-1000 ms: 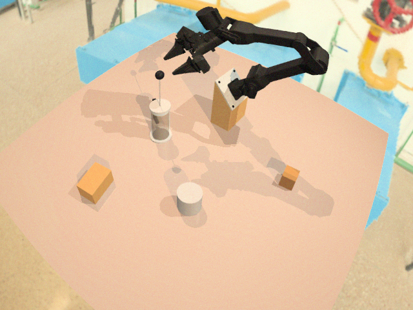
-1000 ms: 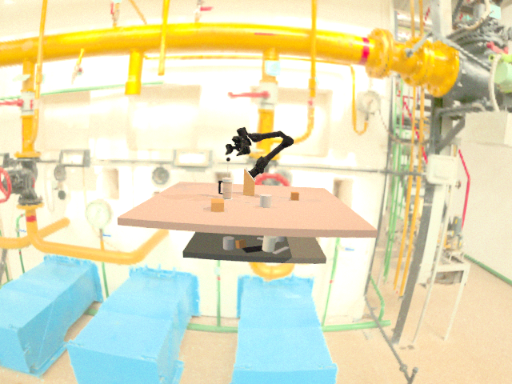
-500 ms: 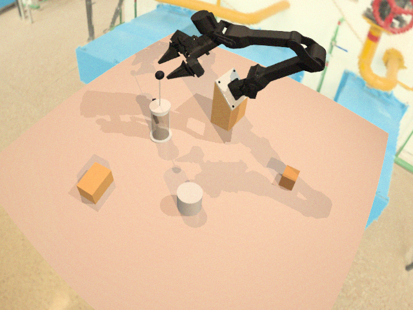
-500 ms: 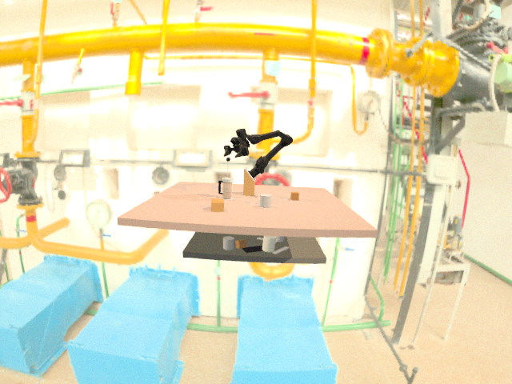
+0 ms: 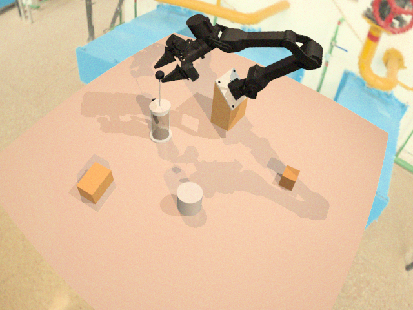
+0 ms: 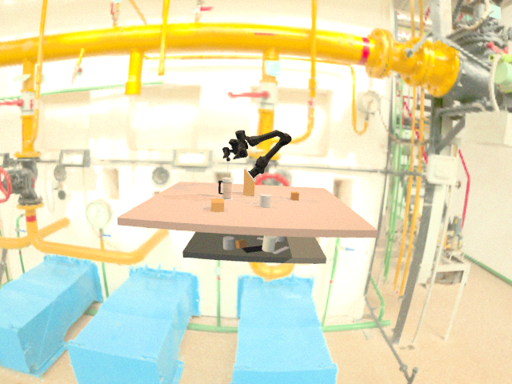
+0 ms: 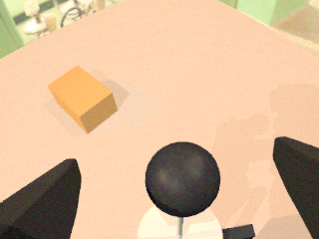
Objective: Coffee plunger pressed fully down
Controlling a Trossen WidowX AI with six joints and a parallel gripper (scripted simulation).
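My gripper tip is 140 mm above the coffee press, 10 mm to the left of it and 10 mm past it. Also, from my gripper tip: orange box: 300 mm ahead, 240 mm below, 10 mm to the right.
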